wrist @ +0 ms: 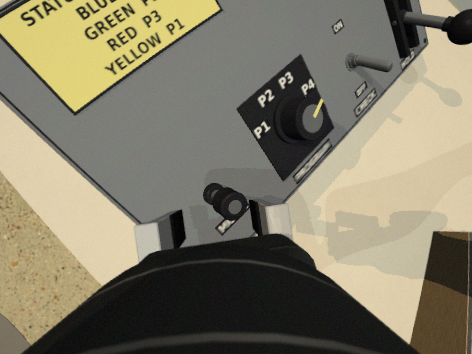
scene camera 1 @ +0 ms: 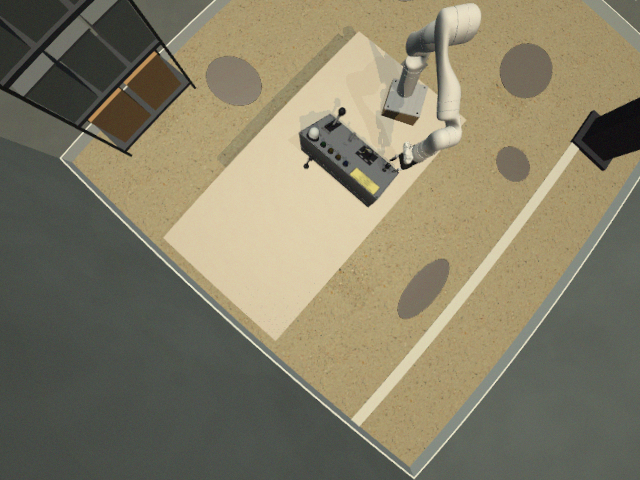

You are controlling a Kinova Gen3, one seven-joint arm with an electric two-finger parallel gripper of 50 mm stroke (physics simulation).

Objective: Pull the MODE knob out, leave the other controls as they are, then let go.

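Frame: origin at the arm's base, x left, y back, z up, level; metres.
Seen in the pictures: gripper, fingertip midpoint: (wrist: 217, 219) (scene camera 1: 392, 166); arm's base at its link origin: (scene camera 1: 405, 90).
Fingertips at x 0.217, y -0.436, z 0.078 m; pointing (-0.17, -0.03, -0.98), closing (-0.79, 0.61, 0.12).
Observation:
Offsets run from my fingertips to a thing's middle. "spot": to the spot under its first point.
The MODE knob @(dx -0.018, dy +0.000, dz -0.025 m) (scene camera 1: 386, 166) (wrist: 230, 202) is a small black round knob on a stem near one end of the grey control panel @(spot: dx +0.018, dy -0.097, dz -0.014 m) (scene camera 1: 382, 183) (wrist: 150, 150). In the wrist view it covers part of its label. My gripper (scene camera 1: 397, 164) (wrist: 217, 219) is open, with nothing held. In the wrist view the knob's head shows between and slightly beyond the fingertips, nearer the right finger. The gap in depth between fingertips and knob is hard to tell.
Beside it are the PROGRAM dial @(dx -0.138, dy -0.007, dz -0.041 m) (scene camera 1: 368, 152) (wrist: 311, 119), pointing at P4, the CHECK toggle @(spot: dx -0.254, dy +0.004, dz -0.034 m) (wrist: 370, 62), a ball-topped lever (scene camera 1: 341, 111) (wrist: 460, 27) and a yellow card @(dx -0.057, dy -0.160, dz +0.022 m) (scene camera 1: 364, 180) (wrist: 125, 45). A white dome @(spot: dx -0.385, dy -0.156, dz +0.065 m) (scene camera 1: 313, 133) and several buttons sit farther along. The robot's base (scene camera 1: 405, 100) stands behind.

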